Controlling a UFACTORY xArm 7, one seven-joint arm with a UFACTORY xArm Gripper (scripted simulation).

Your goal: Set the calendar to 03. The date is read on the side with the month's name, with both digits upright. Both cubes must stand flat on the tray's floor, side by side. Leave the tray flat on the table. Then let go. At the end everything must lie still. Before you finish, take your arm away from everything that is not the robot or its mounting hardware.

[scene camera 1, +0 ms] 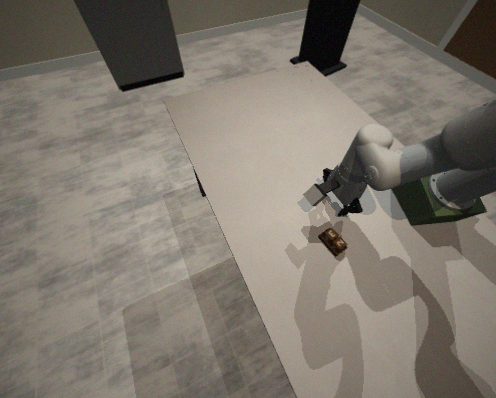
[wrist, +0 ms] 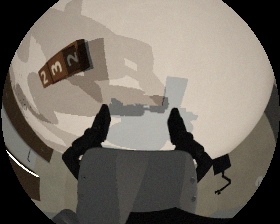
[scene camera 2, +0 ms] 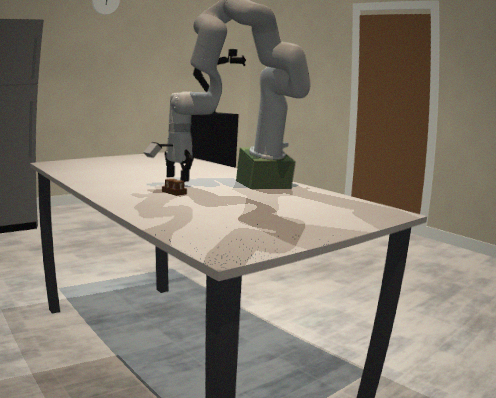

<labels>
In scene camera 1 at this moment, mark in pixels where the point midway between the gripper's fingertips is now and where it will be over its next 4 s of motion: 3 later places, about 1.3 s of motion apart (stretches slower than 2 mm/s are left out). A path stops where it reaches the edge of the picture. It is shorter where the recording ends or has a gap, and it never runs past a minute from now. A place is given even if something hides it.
The gripper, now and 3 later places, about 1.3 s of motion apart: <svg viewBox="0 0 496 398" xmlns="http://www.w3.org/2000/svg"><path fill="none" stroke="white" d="M333 203L339 193L337 212L338 225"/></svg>
</labels>
